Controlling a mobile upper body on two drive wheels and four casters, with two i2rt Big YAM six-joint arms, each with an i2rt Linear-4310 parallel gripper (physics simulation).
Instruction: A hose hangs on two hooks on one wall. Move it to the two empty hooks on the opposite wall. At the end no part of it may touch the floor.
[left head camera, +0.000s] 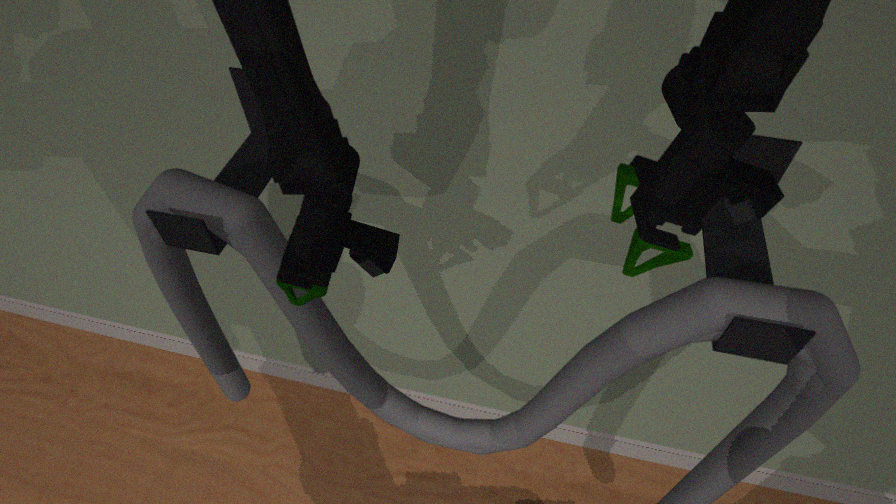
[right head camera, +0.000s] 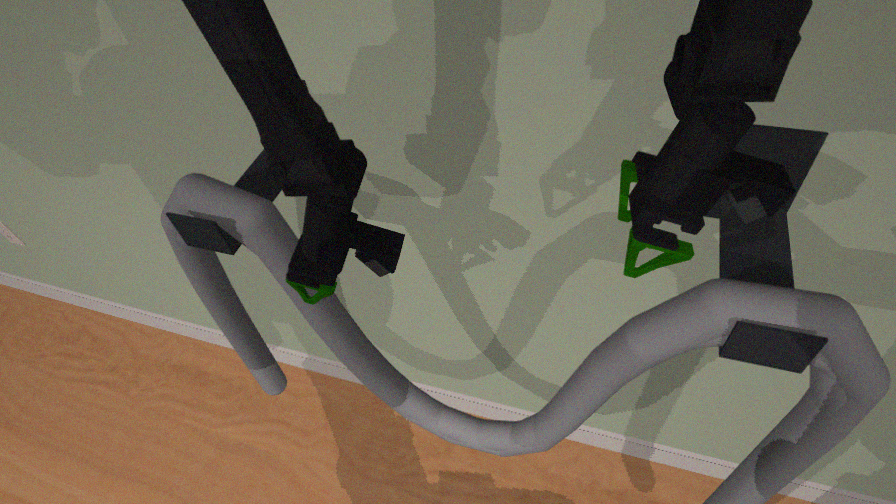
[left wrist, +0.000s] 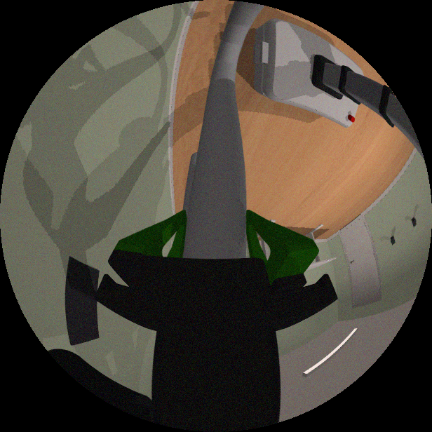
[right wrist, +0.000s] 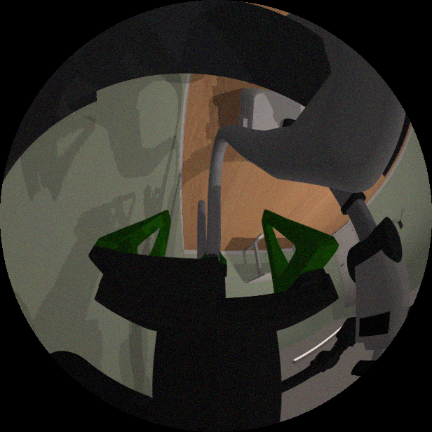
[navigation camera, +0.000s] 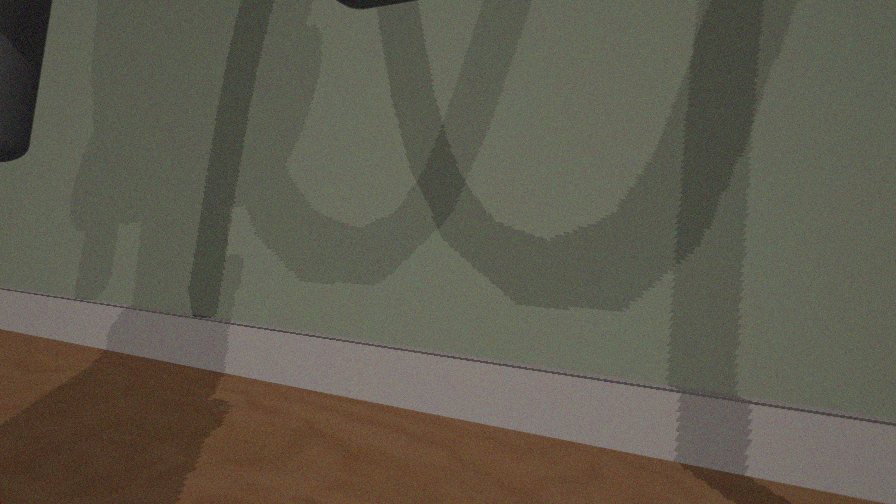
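Note:
A thick grey hose (left head camera: 482, 435) (right head camera: 507, 438) (left wrist: 220, 125) (right wrist: 214, 200) hangs over a dark left hook (left head camera: 184, 233) (right head camera: 203, 233) and a dark right hook (left head camera: 761, 339) (right head camera: 773, 346), sagging between them. Its left end hangs down; the right end runs out of the head views. My left gripper (left head camera: 302, 291) (right head camera: 312, 290) (left wrist: 215, 215) is shut on the hose, just right of the left hook. My right gripper (left head camera: 626, 235) (right head camera: 628, 226) (right wrist: 215, 215) is open and empty, above and left of the hose at the right hook. Two small empty hooks (left wrist: 413, 221) (left wrist: 393, 240) show on the opposite wall.
The near green wall (navigation camera: 563, 125) carries shadows of the arms and hose. A pale baseboard (navigation camera: 438, 401) meets the wooden floor (navigation camera: 375, 451). The grey wheeled base (left wrist: 300, 65) stands below. A pale panel (left wrist: 362, 270) is near the empty hooks.

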